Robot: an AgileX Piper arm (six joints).
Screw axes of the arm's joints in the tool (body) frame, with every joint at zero. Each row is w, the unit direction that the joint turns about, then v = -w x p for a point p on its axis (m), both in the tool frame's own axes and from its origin. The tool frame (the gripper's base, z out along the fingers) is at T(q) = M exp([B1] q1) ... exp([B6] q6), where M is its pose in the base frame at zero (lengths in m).
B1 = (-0.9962, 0, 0.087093, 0, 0.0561, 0)
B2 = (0, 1, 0, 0.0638, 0, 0.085)
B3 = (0, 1, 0, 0.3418, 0, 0.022)
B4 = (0, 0, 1, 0, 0, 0)
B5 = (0, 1, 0, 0.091, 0, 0)
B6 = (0, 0, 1, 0, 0, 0)
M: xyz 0.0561 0 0.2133 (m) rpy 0 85.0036 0 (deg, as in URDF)
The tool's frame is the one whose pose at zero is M.
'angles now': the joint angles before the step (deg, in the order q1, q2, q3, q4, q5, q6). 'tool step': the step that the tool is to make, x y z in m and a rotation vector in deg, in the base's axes. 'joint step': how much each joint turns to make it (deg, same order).
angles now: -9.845 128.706 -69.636 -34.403 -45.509 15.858
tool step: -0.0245 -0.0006 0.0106 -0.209 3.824 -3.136
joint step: 0.000 -5.722 6.859 2.789 3.547 -1.007
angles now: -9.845 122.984 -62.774 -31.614 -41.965 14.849
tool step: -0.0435 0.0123 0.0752 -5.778 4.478 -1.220
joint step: 1.849 -18.561 7.260 -5.950 16.115 4.906
